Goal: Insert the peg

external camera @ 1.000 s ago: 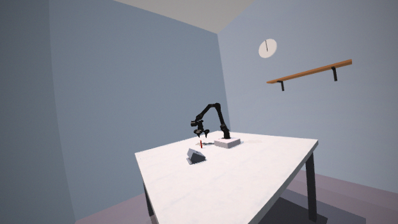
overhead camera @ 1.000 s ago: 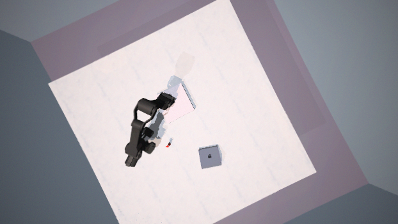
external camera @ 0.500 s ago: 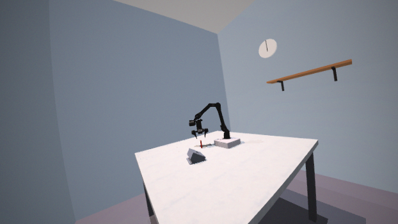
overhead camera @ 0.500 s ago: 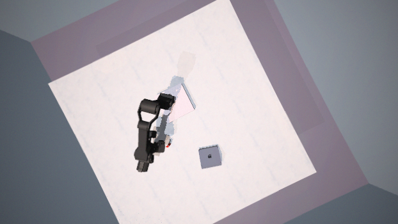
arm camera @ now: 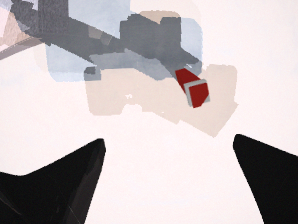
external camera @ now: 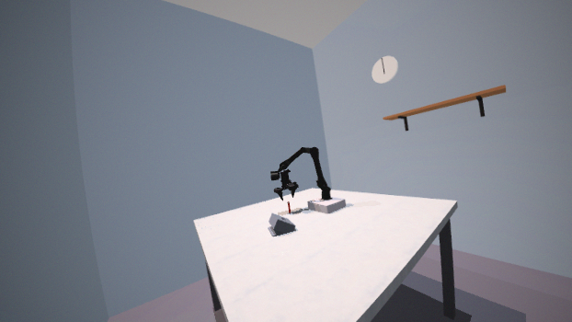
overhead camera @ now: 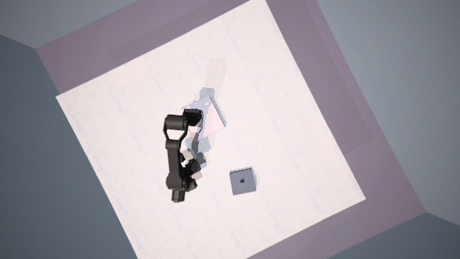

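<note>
Right now my gripper tip is 3 cm to the right of the red peg, 3 cm above it and 2 cm short of it. Round my gripper tip: grey sloped panel: 23 cm to the left, 21 cm ahead, 6 cm below.
</note>
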